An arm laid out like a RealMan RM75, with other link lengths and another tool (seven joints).
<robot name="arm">
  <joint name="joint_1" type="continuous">
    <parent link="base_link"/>
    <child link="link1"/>
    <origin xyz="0 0 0.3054"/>
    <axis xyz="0 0 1"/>
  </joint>
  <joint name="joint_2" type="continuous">
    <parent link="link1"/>
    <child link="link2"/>
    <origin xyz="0 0 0" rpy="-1.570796 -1.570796 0"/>
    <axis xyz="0 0 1"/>
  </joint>
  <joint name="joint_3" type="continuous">
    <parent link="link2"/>
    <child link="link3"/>
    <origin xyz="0.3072 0 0" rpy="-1.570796 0 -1.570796"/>
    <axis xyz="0 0 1"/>
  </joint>
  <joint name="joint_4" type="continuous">
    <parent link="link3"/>
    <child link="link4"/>
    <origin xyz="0 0 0" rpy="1.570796 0 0"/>
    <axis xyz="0 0 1"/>
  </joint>
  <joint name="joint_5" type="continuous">
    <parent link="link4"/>
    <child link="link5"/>
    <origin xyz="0 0.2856 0" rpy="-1.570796 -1.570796 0"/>
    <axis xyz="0 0 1"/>
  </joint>
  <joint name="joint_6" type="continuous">
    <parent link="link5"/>
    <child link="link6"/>
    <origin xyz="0 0 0" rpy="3.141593 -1.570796 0"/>
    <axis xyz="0 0 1"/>
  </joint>
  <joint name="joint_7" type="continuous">
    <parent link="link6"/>
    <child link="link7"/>
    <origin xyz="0.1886 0 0" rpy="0 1.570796 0"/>
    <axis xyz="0 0 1"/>
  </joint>
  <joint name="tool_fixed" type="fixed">
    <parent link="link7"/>
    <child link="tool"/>
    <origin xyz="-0.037 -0.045 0.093" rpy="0 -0.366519 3.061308"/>
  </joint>
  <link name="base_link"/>
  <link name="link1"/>
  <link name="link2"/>
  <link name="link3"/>
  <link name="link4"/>
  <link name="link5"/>
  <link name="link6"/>
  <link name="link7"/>
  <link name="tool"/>
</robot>
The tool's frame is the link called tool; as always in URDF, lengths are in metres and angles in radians. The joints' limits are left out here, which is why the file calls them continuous.
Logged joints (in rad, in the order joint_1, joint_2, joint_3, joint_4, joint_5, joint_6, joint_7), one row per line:
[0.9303, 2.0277, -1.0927, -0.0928, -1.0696, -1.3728, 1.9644]
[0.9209, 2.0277, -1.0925, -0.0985, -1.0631, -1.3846, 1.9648]
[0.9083, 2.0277, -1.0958, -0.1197, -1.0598, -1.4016, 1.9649]
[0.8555, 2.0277, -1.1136, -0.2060, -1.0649, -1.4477, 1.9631]
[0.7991, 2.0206, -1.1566, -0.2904, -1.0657, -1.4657, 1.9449]
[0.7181, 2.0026, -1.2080, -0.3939, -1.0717, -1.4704, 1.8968]
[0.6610, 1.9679, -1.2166, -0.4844, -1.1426, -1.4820, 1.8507]
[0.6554, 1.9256, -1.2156, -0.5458, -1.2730, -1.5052, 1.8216]
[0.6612, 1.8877, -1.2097, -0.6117, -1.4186, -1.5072, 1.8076]
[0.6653, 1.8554, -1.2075, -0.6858, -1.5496, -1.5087, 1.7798]
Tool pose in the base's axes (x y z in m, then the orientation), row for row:
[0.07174, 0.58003, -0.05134, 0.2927, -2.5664, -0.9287]
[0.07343, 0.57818, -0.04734, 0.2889, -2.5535, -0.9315]
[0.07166, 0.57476, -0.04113, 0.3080, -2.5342, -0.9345]
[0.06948, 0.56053, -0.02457, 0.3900, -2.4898, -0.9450]
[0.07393, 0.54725, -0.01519, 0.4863, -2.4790, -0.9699]
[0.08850, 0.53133, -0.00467, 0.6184, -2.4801, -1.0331]
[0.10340, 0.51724, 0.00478, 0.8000, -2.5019, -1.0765]
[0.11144, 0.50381, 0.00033, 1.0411, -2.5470, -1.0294]
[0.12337, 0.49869, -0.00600, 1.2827, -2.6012, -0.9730]
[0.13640, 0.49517, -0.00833, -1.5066, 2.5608, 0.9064]
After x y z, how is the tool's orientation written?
As a rotation vector, in radians.
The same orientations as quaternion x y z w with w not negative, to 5 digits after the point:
[0.10454, -0.91664, -0.33170, 0.19704]
[0.10350, -0.91479, -0.33371, 0.20268]
[0.11077, -0.91142, -0.33609, 0.20996]
[0.14125, -0.90173, -0.34225, 0.22315]
[0.17546, -0.89446, -0.34995, 0.21606]
[0.22017, -0.88300, -0.36782, 0.19115]
[0.27859, -0.87126, -0.37488, 0.15086]
[0.35254, -0.86247, -0.34858, 0.10171]
[0.41895, -0.84958, -0.31779, 0.04122]
[-0.48494, 0.82426, 0.29175, 0.01765]

